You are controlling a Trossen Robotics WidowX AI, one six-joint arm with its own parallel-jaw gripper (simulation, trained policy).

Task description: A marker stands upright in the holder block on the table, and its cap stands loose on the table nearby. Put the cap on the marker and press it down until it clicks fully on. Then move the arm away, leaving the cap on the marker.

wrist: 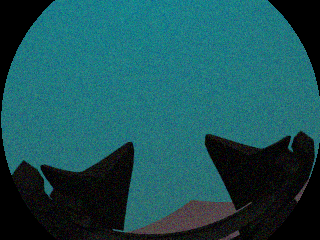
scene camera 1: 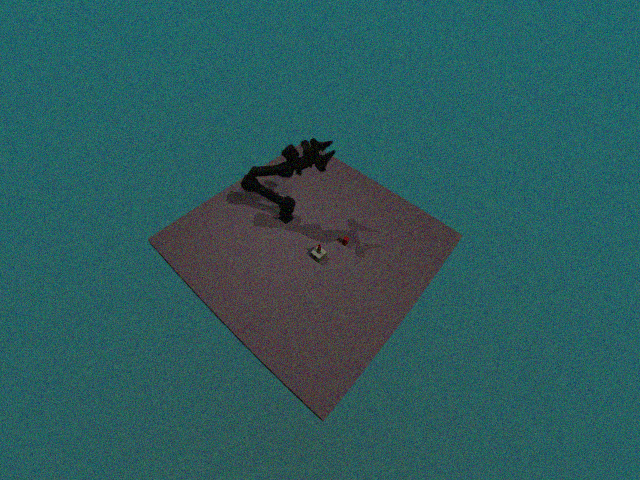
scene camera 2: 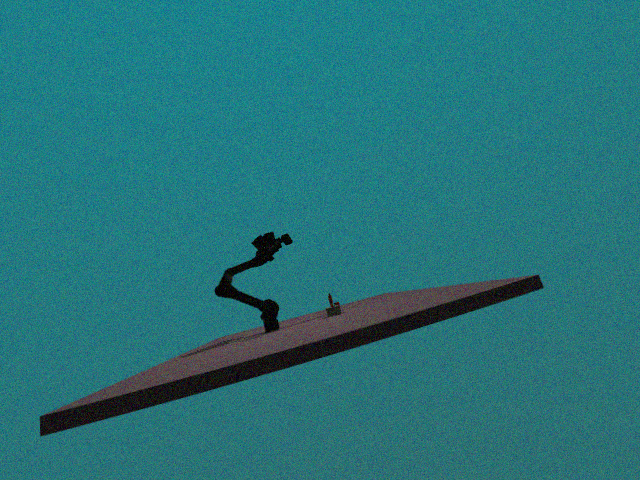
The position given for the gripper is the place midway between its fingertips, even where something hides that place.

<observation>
In view: the gripper (scene camera 1: 333, 146).
The gripper shows as well in the wrist view (wrist: 170, 143).
</observation>
